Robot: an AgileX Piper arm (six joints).
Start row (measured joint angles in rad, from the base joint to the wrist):
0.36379 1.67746 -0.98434 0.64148 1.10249 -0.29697
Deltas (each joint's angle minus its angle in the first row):
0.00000 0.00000 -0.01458 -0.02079 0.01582 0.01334
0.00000 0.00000 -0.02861 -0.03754 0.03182 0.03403
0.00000 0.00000 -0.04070 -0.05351 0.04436 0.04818
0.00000 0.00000 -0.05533 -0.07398 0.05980 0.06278
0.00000 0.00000 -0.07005 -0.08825 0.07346 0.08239
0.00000 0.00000 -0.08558 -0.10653 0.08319 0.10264
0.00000 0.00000 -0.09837 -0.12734 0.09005 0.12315
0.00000 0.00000 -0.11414 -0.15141 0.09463 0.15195
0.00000 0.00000 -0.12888 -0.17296 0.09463 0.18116
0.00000 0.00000 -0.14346 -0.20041 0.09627 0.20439
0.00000 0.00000 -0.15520 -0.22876 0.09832 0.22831
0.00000 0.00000 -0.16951 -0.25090 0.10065 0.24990
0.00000 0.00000 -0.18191 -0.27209 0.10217 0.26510
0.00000 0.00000 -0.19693 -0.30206 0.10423 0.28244
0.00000 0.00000 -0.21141 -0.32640 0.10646 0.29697
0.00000 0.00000 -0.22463 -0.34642 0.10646 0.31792
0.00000 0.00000 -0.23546 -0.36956 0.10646 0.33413
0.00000 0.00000 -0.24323 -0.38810 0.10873 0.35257
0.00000 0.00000 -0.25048 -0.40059 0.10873 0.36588
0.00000 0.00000 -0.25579 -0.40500 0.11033 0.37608
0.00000 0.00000 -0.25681 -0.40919 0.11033 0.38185
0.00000 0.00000 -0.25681 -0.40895 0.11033 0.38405
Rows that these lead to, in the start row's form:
0.36379 1.67746 -0.99892 0.62069 1.11831 -0.28363
0.36379 1.67746 -1.01295 0.60394 1.13431 -0.26294
0.36379 1.67746 -1.02504 0.58797 1.14685 -0.24879
0.36379 1.67746 -1.03967 0.56750 1.16229 -0.23419
0.36379 1.67746 -1.05439 0.55323 1.17595 -0.21458
0.36379 1.67746 -1.06992 0.53495 1.18568 -0.19433
0.36379 1.67746 -1.08271 0.51414 1.19254 -0.17382
0.36379 1.67746 -1.09848 0.49007 1.19712 -0.14502
0.36379 1.67746 -1.11322 0.46852 1.19712 -0.11581
0.36379 1.67746 -1.12780 0.44107 1.19876 -0.09258
0.36379 1.67746 -1.13954 0.41272 1.20081 -0.06866
0.36379 1.67746 -1.15385 0.39058 1.20314 -0.04707
0.36379 1.67746 -1.16625 0.36939 1.20466 -0.03187
0.36379 1.67746 -1.18127 0.33942 1.20672 -0.01453
0.36379 1.67746 -1.19575 0.31508 1.20895 0.00000
0.36379 1.67746 -1.20897 0.29506 1.20895 0.02095
0.36379 1.67746 -1.21980 0.27192 1.20895 0.03716
0.36379 1.67746 -1.22757 0.25338 1.21122 0.05560
0.36379 1.67746 -1.23482 0.24089 1.21122 0.06891
0.36379 1.67746 -1.24013 0.23648 1.21282 0.07911
0.36379 1.67746 -1.24115 0.23229 1.21282 0.08488
0.36379 1.67746 -1.24115 0.23253 1.21282 0.08708

